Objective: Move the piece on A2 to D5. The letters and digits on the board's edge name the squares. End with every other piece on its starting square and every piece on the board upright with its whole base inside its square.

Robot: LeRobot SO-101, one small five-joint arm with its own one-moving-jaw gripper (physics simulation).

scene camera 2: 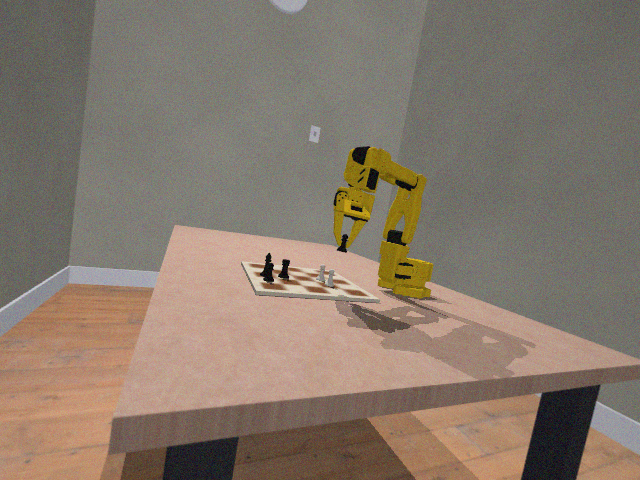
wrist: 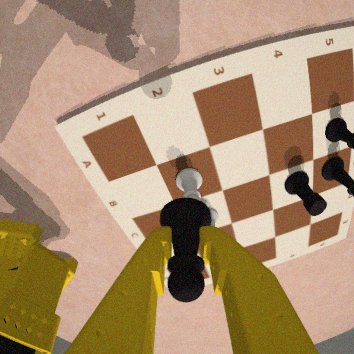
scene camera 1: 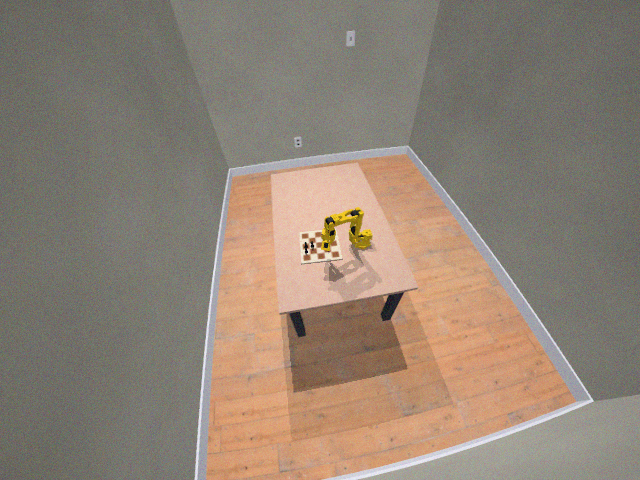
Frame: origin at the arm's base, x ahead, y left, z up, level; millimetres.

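Seen in the pictures: hand at its tool point: [scene camera 2: 346, 244] [wrist: 170, 240]; arm's base at its link origin: [scene camera 2: 395, 290] [wrist: 42, 249] [scene camera 1: 357, 242].
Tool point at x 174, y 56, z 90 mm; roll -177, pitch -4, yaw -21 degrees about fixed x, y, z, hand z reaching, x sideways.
Offsets run from my tool point to a thing's top centre. "spot": to the spot under its first point. Level surfaces: height alone.
My gripper [scene camera 1: 326, 249] [scene camera 2: 344, 242] [wrist: 185, 234] is shut on a black pawn {dx +3, dy -4, dz +18 mm} [scene camera 2: 342, 244] [wrist: 185, 250] and holds it roughly upright, well above the board {dx +38, dy -74, dz -84 mm} [scene camera 1: 338, 260] [scene camera 2: 368, 298] [wrist: 172, 120]. In the wrist view A2 is bare cream, and cream D5 {spot: dx +117, dy -121, dz -84 mm} [wrist: 332, 204] shows bare beyond the black pieces. A white piece {dx +1, dy -34, dz -52 mm} [scene camera 2: 330, 279] [wrist: 189, 179] stands on B2; a second white piece {dx +1, dy -75, dz -52 mm} [scene camera 2: 321, 272] [wrist: 212, 214] stands behind it, partly hidden by the held pawn, seemingly on C2.
A black rook {dx +80, dy -74, dz -51 mm} [scene camera 2: 284, 269] [wrist: 297, 184] stands on C4. Black pieces stand on B5 {dx +118, dy -40, dz -52 mm} [scene camera 2: 268, 272] [wrist: 336, 129] and C5 {spot: dx +111, dy -70, dz -77 mm} [wrist: 333, 168], both near D5. The board lies on a pink table {dz -90 mm} [scene camera 1: 315, 196] [scene camera 2: 217, 351]; the arm's shadow falls beside it.
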